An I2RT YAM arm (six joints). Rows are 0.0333 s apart.
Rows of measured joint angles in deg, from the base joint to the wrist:
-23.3 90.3 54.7 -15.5 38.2 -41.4
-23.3 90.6 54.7 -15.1 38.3 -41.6
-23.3 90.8 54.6 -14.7 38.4 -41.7
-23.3 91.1 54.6 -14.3 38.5 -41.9
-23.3 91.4 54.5 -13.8 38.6 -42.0
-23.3 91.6 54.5 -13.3 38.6 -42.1
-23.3 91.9 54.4 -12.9 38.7 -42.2
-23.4 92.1 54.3 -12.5 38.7 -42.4
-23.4 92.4 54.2 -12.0 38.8 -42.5
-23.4 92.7 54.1 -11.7 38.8 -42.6
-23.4 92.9 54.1 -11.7 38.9 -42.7
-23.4 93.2 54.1 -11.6 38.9 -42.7
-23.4 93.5 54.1 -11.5 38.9 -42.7
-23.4 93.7 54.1 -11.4 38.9 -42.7
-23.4 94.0 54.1 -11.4 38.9 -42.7
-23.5 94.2 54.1 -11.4 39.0 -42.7
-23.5 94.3 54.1 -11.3 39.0 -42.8
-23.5 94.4 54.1 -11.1 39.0 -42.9
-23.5 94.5 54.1 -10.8 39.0 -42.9
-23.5 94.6 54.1 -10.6 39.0 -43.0
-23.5 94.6 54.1 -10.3 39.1 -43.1
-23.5 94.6 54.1 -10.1 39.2 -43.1
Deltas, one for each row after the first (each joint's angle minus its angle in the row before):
0.0 0.3 0.0 0.4 0.1 -0.2
0.0 0.2 -0.1 0.4 0.1 -0.1
0.0 0.3 0.0 0.4 0.1 -0.2
0.0 0.3 -0.1 0.5 0.1 -0.1
0.0 0.2 0.0 0.5 0.0 -0.1
0.0 0.3 -0.1 0.4 0.1 -0.1
-0.1 0.2 -0.1 0.4 0.0 -0.2
0.0 0.3 -0.1 0.5 0.1 -0.1
0.0 0.3 -0.1 0.3 0.0 -0.1
0.0 0.2 0.0 0.0 0.1 -0.1
0.0 0.3 0.0 0.1 0.0 0.0
0.0 0.3 0.0 0.1 0.0 0.0
0.0 0.2 0.0 0.1 0.0 0.0
0.0 0.3 0.0 0.0 0.0 0.0
-0.1 0.2 0.0 0.0 0.1 0.0
0.0 0.1 0.0 0.1 0.0 -0.1
0.0 0.1 0.0 0.2 0.0 -0.1
0.0 0.1 0.0 0.3 0.0 0.0
0.0 0.1 0.0 0.2 0.0 -0.1
0.0 0.0 0.0 0.3 0.1 -0.1
0.0 0.0 0.0 0.2 0.1 0.0

